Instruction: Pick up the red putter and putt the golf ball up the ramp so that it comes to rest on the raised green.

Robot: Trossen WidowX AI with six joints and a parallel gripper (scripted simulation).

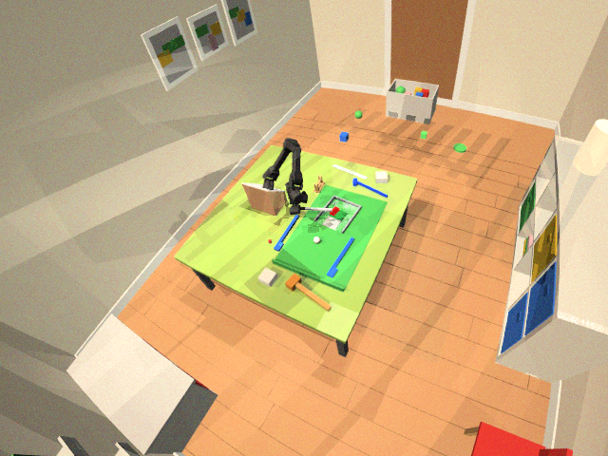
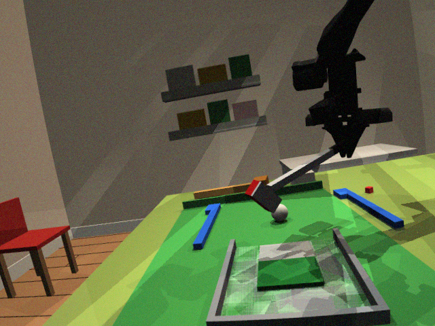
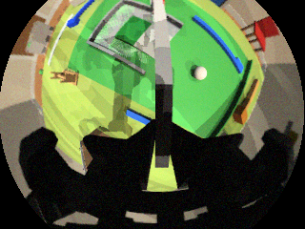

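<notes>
The tiny red cube lies 170 mm to the right of my gripper tip, 160 mm behind it and 140 mm below it. From my gripper tip the other things lie so: white golf ball: 140 mm ahead, 130 mm below, 100 mm to the right; grey frame: 210 mm ahead, 170 mm to the left, 140 mm below; red putter: 110 mm ahead, 40 mm to the left.
</notes>
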